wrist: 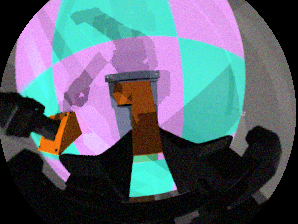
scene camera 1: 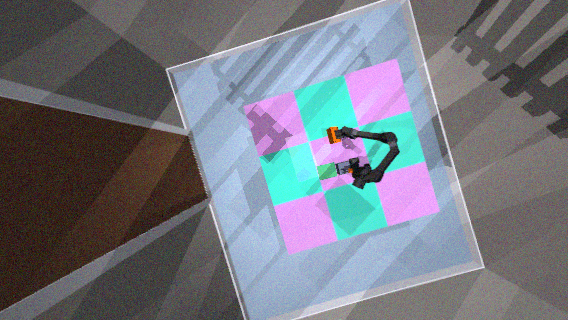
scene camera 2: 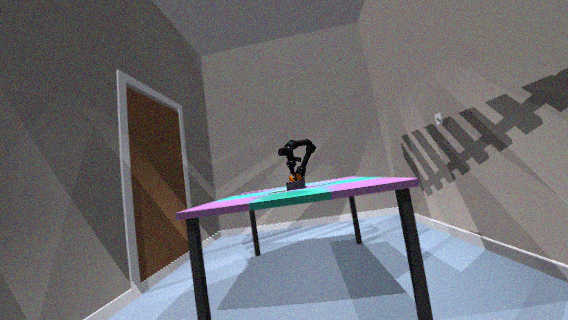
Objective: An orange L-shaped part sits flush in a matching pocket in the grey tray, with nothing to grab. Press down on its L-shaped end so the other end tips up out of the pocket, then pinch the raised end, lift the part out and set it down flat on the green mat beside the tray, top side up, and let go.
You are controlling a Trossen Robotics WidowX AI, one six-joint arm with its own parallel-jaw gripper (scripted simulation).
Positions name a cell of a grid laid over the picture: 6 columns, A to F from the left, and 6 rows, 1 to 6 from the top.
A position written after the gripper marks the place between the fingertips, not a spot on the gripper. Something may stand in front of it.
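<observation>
An orange L-shaped part (wrist: C4) is held by the gripper (wrist: C4).
</observation>
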